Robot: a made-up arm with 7 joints. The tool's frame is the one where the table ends. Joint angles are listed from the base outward.
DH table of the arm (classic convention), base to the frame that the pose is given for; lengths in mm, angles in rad. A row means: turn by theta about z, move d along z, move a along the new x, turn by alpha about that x. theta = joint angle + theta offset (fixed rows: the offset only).
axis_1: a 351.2  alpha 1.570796  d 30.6  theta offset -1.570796
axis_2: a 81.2  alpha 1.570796  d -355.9  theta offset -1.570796
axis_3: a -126.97  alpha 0  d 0  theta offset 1.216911
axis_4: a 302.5  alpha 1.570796  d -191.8  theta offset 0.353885
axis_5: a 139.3  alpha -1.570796  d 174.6  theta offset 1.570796
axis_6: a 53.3  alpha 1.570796  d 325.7  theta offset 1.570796
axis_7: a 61  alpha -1.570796  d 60.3  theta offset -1.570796
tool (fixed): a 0  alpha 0  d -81.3  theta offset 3.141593
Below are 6 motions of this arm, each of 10 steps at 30 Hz.
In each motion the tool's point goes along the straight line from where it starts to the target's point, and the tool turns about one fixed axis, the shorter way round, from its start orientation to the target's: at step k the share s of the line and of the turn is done. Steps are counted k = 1, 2, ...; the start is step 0. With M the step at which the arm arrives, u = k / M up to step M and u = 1 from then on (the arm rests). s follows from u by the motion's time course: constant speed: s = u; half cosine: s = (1 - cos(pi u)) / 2; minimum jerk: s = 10 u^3 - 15 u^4 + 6 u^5.
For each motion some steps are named. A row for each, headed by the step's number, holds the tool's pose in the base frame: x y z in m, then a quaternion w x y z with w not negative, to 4 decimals.
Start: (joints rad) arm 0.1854 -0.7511 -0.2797 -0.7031 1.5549 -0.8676 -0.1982
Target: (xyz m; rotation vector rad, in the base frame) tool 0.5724 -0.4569 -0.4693 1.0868 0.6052 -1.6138
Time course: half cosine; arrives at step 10
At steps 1, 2, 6, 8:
1: 0.6623 -0.3998 -0.4852 0.7222 0.2175 0.1732 -0.6333
2: 0.6558 -0.4039 -0.4840 0.7101 0.2358 0.1797 -0.6386
6: 0.6043 -0.4367 -0.4749 0.6018 0.3745 0.2273 -0.6677
8: 0.5812 -0.4513 -0.4709 0.5465 0.4327 0.2461 -0.6734

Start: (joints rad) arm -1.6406 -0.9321 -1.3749 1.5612 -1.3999 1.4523 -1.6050
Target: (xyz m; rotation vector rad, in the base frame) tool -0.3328 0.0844 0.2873 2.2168 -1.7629 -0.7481
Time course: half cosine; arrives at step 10
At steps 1, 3, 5, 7, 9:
1: -0.2096 0.0756 0.2235 0.1427 0.6438 -0.6852 -0.3092
3: -0.2325 0.0773 0.2354 0.1360 0.6653 -0.6702 -0.2994
5: -0.2696 0.0799 0.2546 0.1251 0.6989 -0.6448 -0.2831
7: -0.3068 0.0825 0.2738 0.1139 0.7309 -0.6180 -0.2662
9: -0.3297 0.0842 0.2857 0.1068 0.7500 -0.6008 -0.2554

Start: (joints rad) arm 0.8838 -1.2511 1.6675 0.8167 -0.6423 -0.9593 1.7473
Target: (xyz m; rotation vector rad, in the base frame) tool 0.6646 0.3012 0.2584 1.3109 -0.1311 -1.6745
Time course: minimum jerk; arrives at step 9
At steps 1, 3, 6, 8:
1: 0.6039 0.1601 0.2304 0.4110 0.5611 -0.1750 -0.6969
3: 0.6161 0.1884 0.2360 0.4264 0.5574 -0.1509 -0.6962
6: 0.6517 0.2712 0.2524 0.4695 0.5441 -0.0797 -0.6908
8: 0.6639 0.2996 0.2581 0.4834 0.5387 -0.0553 -0.6878

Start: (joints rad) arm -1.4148 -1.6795 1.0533 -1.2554 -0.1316 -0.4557 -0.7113
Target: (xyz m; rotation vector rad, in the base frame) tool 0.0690 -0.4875 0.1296 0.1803 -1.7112 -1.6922
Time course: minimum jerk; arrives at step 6
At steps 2, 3, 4, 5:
2: 0.1121 -0.4922 0.1036 0.3842 0.1239 -0.6315 -0.6620
3: 0.0963 -0.4904 0.1131 0.3741 0.1041 -0.6433 -0.6599
4: 0.0804 -0.4887 0.1227 0.3638 0.0842 -0.6546 -0.6573
5: 0.0709 -0.4877 0.1284 0.3574 0.0723 -0.6612 -0.6556

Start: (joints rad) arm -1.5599 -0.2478 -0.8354 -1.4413 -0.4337 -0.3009 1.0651
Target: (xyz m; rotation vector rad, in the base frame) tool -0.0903 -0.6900 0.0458 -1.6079 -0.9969 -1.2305
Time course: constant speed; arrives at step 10
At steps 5, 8, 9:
5: -0.1661 -0.6582 0.0386 0.4180 -0.5579 -0.3649 -0.6171
8: -0.1206 -0.6773 0.0429 0.4253 -0.6113 -0.3866 -0.5441
9: -0.1055 -0.6836 0.0444 0.4269 -0.6279 -0.3931 -0.5187

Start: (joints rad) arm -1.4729 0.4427 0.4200 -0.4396 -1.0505 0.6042 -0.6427
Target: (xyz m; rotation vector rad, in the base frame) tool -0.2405 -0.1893 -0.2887 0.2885 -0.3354 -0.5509
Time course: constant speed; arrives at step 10
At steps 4, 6, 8, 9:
4: -0.2603 -0.1870 -0.2978 0.9330 0.1287 -0.1649 -0.2930
6: -0.2537 -0.1877 -0.2948 0.9348 0.1329 -0.1647 -0.2853
8: -0.2471 -0.1885 -0.2917 0.9366 0.1371 -0.1645 -0.2775
9: -0.2438 -0.1889 -0.2902 0.9374 0.1392 -0.1643 -0.2736

